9 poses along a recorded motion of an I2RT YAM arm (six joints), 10 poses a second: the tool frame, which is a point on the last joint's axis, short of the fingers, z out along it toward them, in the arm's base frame.
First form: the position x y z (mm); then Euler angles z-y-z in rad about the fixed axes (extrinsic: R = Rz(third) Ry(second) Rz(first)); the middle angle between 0 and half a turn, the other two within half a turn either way.
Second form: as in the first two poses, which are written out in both.
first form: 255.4, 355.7, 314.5, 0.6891, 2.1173, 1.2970
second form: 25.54, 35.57, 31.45, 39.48, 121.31, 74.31
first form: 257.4, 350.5, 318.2, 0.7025, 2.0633, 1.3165
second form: 25.74, 35.05, 31.82, 40.25, 118.22, 75.43
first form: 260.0, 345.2, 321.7, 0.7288, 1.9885, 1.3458
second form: 26.00, 34.52, 32.17, 41.76, 113.93, 77.11
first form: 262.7, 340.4, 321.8, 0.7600, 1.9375, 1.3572
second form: 26.27, 34.04, 32.18, 43.54, 111.01, 77.76
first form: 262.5, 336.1, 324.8, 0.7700, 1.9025, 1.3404
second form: 26.25, 33.61, 32.48, 44.12, 109.01, 76.80
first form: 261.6, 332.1, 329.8, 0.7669, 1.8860, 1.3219
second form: 26.16, 33.21, 32.98, 43.94, 108.06, 75.74
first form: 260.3, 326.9, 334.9, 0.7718, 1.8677, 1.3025
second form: 26.03, 32.69, 33.49, 44.22, 107.01, 74.63
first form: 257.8, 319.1, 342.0, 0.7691, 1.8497, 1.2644
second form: 25.78, 31.91, 34.20, 44.07, 105.98, 72.44
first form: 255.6, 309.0, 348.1, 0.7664, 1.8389, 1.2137
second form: 25.56, 30.90, 34.81, 43.91, 105.36, 69.54
